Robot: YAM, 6 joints.
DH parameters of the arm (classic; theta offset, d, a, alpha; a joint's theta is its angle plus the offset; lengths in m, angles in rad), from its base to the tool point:
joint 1: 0 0.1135 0.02 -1.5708
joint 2: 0 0 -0.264 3.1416
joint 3: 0.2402 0 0.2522 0
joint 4: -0.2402 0 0.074 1.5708
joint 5: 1.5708 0 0 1.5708
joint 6: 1.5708 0.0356 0 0
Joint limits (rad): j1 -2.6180..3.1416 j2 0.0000..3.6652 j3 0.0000..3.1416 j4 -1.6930..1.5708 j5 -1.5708..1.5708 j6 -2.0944..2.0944
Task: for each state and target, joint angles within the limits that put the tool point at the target. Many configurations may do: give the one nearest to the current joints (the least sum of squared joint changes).
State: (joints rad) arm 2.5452 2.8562 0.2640 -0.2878 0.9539 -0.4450
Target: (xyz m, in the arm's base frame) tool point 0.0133 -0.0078 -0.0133
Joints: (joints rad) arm 2.2241 2.8608 0.2451 -0.2937 0.1642 -0.4450
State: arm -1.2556 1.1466 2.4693 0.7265 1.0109 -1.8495
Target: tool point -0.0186 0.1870 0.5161
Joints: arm -1.6541 0.2908 1.3669 0.6783 1.2791 -1.8495
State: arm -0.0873 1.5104 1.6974 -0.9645 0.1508 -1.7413
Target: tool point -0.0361 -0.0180 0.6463
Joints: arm 0.1443 0.9720 2.2895 -0.6950 0.3624 -1.7413
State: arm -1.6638 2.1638 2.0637 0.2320 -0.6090 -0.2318
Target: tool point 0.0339 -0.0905 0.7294
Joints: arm -1.3737 1.6124 2.7370 0.3250 -0.4512 -0.2318
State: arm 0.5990 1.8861 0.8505 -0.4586 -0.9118 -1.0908
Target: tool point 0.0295 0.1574 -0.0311
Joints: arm 1.2078 2.3687 0.5797 -0.4198 -0.9192 -1.0908
